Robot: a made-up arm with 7 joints. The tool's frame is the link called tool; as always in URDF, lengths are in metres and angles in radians. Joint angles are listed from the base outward.
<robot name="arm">
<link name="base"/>
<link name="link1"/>
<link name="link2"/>
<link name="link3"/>
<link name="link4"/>
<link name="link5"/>
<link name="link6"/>
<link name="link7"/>
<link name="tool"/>
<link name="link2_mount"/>
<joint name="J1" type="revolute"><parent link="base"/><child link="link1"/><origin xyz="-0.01 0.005 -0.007"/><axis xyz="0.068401 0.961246 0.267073"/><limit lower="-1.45" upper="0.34"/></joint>
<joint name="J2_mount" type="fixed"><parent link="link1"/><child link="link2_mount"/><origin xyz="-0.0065 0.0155 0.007"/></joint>
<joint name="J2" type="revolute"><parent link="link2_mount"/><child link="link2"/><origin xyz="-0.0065 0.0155 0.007"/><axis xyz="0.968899 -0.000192 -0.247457"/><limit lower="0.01" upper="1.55"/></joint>
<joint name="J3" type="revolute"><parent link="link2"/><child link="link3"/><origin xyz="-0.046 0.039 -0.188"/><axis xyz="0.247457 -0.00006 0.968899"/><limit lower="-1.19" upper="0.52"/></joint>
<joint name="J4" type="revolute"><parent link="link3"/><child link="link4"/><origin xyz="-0.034 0.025 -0.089"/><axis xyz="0.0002 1 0.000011"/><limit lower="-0.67" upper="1.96"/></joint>
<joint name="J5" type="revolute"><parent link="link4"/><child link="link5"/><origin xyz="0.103 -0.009 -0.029"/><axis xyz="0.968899 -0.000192 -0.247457"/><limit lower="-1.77" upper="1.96"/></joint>
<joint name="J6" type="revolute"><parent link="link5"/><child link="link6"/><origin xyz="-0.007 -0.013 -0.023"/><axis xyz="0.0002 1 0.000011"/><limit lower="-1.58" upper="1.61"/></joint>
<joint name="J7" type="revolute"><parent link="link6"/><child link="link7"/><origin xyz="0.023 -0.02 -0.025"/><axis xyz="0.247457 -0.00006 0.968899"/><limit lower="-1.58" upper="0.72"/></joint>
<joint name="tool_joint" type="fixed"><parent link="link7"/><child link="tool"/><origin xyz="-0.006 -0.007 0.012" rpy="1.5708 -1.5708 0"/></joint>
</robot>
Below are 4 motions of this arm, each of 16 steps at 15 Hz.
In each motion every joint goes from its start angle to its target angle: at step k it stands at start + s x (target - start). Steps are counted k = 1, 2, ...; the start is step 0. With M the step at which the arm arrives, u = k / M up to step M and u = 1 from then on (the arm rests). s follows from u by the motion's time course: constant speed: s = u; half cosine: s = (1 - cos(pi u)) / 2; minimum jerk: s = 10 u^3 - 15 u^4 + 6 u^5.
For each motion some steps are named. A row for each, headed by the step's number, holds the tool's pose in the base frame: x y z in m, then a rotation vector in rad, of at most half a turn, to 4 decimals.
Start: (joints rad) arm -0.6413 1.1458 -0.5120 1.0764 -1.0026 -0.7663 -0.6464
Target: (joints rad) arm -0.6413 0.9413 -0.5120 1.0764 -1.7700 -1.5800 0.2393
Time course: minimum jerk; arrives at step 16
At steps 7, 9, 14, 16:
7: 0.1582 0.3466 -0.1500 1.2078 -2.0087 1.7098
9: 0.1667 0.3353 -0.1543 -1.1611 1.8575 -2.1950
14: 0.1758 0.3217 -0.1588 -0.8201 1.0625 -2.3052
16: 0.1761 0.3213 -0.1589 -0.8062 1.0283 -2.3044

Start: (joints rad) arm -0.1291 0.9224 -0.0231 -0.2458 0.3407 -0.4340 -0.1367
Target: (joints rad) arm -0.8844 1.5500 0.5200 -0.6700 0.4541 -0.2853 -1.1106
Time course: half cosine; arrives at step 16
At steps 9, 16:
9: 0.1289 0.2898 0.0316 -0.8855 2.5208 0.5828
16: 0.0617 0.2635 0.1347 -1.1184 1.8719 0.8338

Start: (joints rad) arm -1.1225 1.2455 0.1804 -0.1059 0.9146 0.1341 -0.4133
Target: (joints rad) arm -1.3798 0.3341 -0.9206 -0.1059 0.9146 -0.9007 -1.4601
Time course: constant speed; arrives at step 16
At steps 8, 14, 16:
8: 0.2848 0.1921 -0.0131 -0.8180 2.4647 0.8934
14: 0.3033 0.0508 -0.0645 0.0802 2.0465 1.5552
16: 0.2947 0.0054 -0.0781 0.3043 1.7484 1.6499

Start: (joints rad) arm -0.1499 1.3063 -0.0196 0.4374 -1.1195 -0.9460 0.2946
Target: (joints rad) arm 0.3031 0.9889 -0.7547 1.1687 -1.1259 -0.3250 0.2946
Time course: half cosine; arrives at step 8
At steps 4, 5, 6, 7, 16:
4: 0.0011 0.3607 -0.1711 2.1628 -1.1687 1.3025
5: -0.0521 0.3606 -0.1916 2.3709 -0.8809 0.9113
6: -0.0992 0.3578 -0.1988 2.4865 -0.6478 0.5659
7: -0.1304 0.3547 -0.1984 2.5352 -0.5003 0.3314
16: -0.1411 0.3535 -0.1973 2.5472 -0.4504 0.2487

